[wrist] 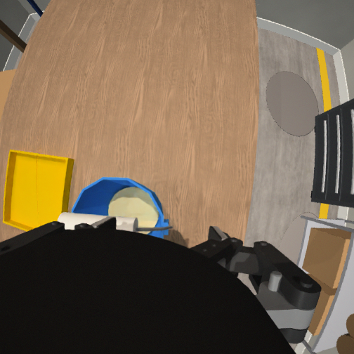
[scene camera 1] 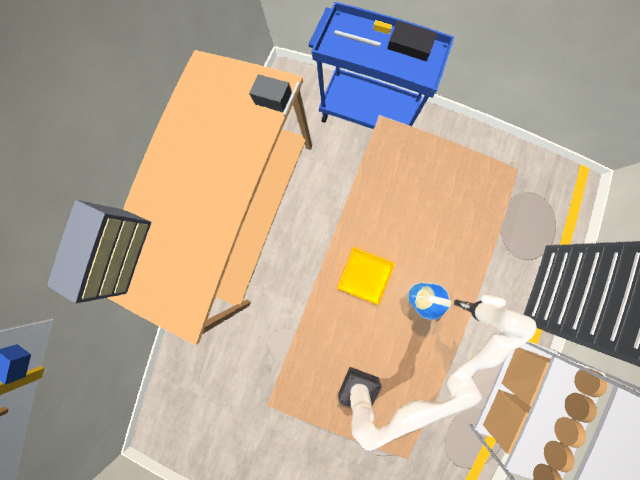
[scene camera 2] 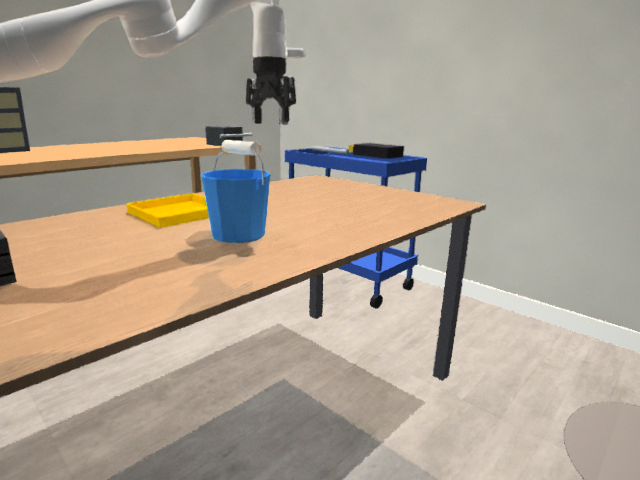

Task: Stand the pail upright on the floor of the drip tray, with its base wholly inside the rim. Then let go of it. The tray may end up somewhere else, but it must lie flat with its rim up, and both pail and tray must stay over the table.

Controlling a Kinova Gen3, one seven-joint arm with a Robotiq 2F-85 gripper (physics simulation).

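Places are measured from the arm's base along level axes (x back, y right, z up), in metres.
Where they show: gripper, fingertip midpoint: (scene camera 2: 270,124); arm's base, origin of the base link: (scene camera 1: 359,392).
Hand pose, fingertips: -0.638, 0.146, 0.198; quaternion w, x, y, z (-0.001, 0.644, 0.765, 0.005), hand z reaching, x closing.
Observation:
Things, the pixels of their top centre, and the offset from my fingertips, as dx, dy, dz. "spot": a spot on its surface instead. Level surfaces: height alone.
- blue pail, surface spot: (scene camera 2: 236,206) (scene camera 1: 435,312) spot: +0.092, -0.012, -0.191
- white grip, middle of its top: (scene camera 2: 240,141) (scene camera 1: 440,301) +0.037, -0.084, -0.044
- yellow drip tray, middle of its top: (scene camera 2: 177,204) (scene camera 1: 366,276) +0.096, -0.396, -0.257
- wooden table, its level: dz -0.287
The blue pail (scene camera 1: 437,312) (scene camera 2: 236,206) (wrist: 100,192) stands upright on the table. Its wire handle is raised, with a white grip (scene camera 1: 440,300) (scene camera 2: 240,147) (wrist: 97,220) above the mouth. The yellow drip tray (scene camera 1: 366,276) (scene camera 2: 170,211) (wrist: 37,190) lies flat, rim up, to the left of the pail in scene camera 1, apart from it. My gripper (scene camera 1: 463,304) (scene camera 2: 271,122) (wrist: 161,232) is open and empty, pointing down. It is higher than the white grip and off to its right in both scene views. In the wrist view it hides the near part of the pail.
The wooden table (scene camera 1: 429,196) (scene camera 2: 330,217) (wrist: 165,100) has its long right edge close to the pail. The black arm base (scene camera 1: 360,387) stands at its near end. A workbench (scene camera 1: 206,155), a blue cart (scene camera 1: 382,56) and a shelf with boxes (scene camera 1: 526,369) stand around the table.

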